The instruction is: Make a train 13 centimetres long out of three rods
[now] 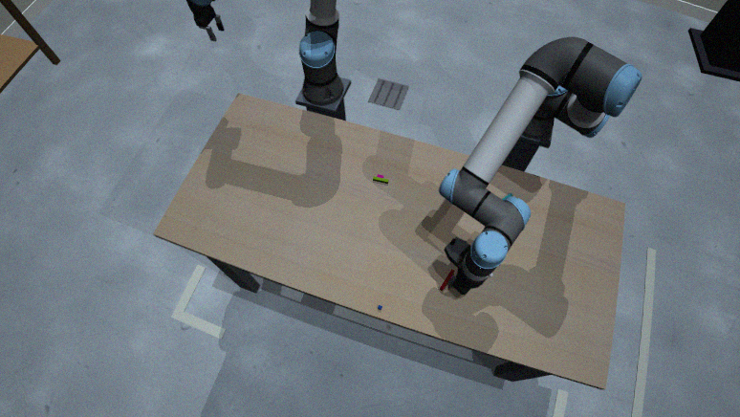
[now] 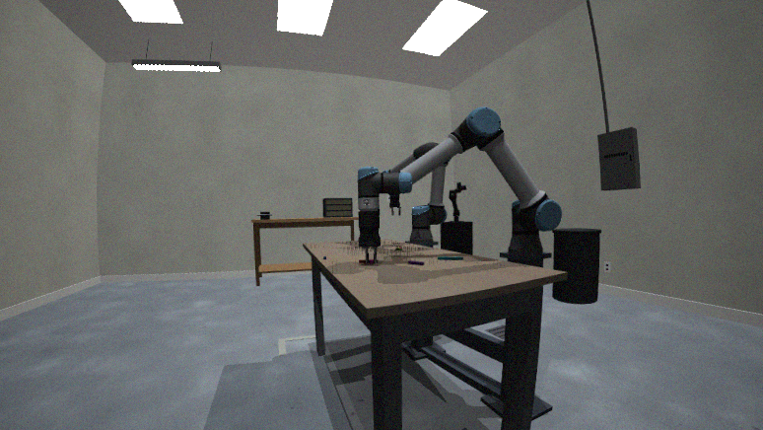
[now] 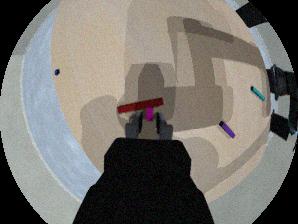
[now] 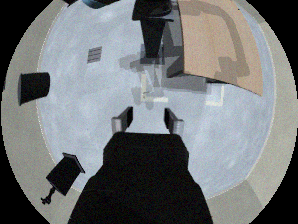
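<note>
Right now the red rod is 3 cm to the right of my left hand and 2 cm below it. From my left hand the other things lie so: turquoise rod: 28 cm behind, 12 cm to the left, 2 cm below; blue rod: 12 cm ahead, 20 cm to the right, 2 cm below; purple rod: 12 cm behind, 11 cm to the left, 2 cm below.
</note>
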